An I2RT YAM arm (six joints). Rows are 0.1 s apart.
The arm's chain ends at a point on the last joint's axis. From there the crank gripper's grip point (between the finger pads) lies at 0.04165 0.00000 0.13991 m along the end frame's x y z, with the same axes.
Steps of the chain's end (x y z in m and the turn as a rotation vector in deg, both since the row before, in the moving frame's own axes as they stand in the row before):
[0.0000, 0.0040, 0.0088, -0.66, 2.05, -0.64]
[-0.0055, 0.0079, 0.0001, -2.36, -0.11, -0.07]
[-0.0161, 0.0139, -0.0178, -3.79, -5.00, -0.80]
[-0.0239, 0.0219, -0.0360, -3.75, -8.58, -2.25]
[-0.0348, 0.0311, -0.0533, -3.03, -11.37, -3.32]
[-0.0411, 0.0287, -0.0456, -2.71, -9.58, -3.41]
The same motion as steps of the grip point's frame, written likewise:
[0.0050, 0.0051, 0.0072, -0.66, 2.05, -0.64]
[-0.0058, 0.0136, 0.0001, -2.36, -0.11, -0.07]
[-0.0284, 0.0228, -0.0150, -3.79, -5.00, -0.80]
[-0.0451, 0.0300, -0.0316, -3.75, -8.58, -2.25]
[-0.0630, 0.0371, -0.0480, -3.03, -11.37, -3.32]
[-0.0648, 0.0337, -0.0407, -2.71, -9.58, -3.41]

